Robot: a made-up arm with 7 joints.
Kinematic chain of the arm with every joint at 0, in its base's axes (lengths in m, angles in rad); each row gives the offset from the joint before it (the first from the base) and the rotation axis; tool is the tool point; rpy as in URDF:
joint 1: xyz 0 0 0.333 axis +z
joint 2: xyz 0 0 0 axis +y
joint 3: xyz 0 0 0.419 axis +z
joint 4: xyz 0.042 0 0 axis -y
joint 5: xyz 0.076 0 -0.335 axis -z
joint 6: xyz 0 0 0 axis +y
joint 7: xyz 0.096 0 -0.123 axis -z
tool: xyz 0 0 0 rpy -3.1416 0 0
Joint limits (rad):
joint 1: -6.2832..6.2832
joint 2: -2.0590..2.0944
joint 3: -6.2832..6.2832
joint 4: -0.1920..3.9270
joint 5: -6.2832..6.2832
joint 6: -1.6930..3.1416
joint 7: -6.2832..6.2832
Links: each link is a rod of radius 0.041 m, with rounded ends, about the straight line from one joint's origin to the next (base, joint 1, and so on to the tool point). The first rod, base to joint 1, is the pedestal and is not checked.
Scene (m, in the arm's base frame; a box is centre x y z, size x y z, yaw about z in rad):
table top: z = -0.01
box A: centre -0.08 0.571 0.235 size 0.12 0.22 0.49 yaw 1
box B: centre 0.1 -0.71 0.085 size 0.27 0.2 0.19 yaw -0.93
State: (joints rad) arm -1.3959 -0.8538 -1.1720 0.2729 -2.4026 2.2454 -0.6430
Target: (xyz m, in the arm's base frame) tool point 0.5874 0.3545 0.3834
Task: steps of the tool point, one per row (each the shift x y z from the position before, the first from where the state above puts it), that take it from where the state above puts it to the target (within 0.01 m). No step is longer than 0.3 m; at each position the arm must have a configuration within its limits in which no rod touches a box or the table.
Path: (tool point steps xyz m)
1: -0.0354 0.1303 0.0433
2: 0.0278 0.1564 0.0464
3: 0.1023 0.1474 0.0506
4: 0.1690 0.1003 0.0559
5: 0.2498 0.0307 -0.0759
6: 0.2373 -0.0783 -0.0900
7: 0.1803 -0.1689 -0.0978

